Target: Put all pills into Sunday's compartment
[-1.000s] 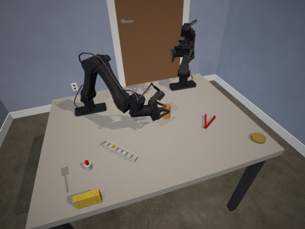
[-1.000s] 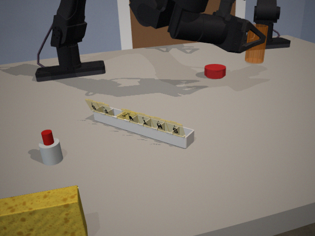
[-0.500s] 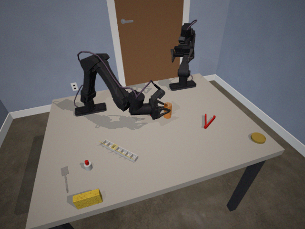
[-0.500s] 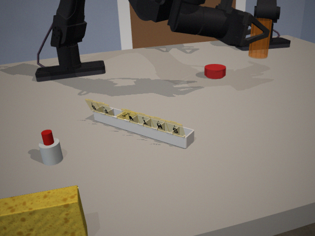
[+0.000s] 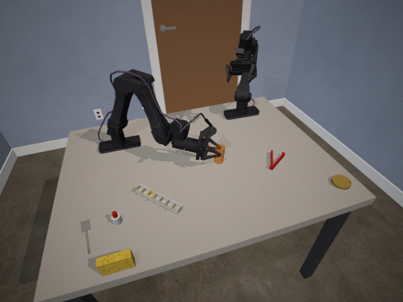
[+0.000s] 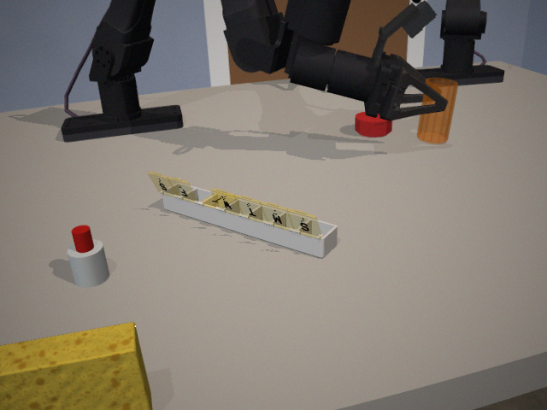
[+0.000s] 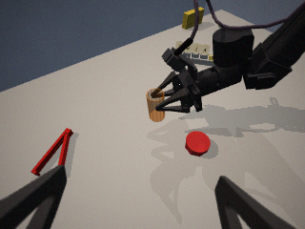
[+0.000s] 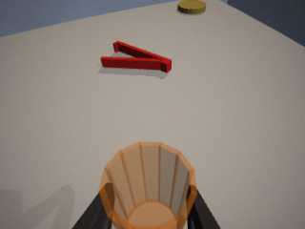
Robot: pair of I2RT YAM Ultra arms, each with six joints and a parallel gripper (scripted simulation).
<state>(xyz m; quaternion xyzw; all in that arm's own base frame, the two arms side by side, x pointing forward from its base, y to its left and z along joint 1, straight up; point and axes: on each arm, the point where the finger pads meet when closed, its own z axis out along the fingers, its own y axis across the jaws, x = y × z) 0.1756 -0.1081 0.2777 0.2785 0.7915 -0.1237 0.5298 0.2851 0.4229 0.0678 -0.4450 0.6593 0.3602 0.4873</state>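
The red cap lies 12 cm behind my right hand, 2 cm to the right of it and 7 cm below it. From my right hand the other things lie so: yellow sponge (28 cm ahead, 48 cm to the right, 5 cm below); then orange pill bottle (4 cm below).
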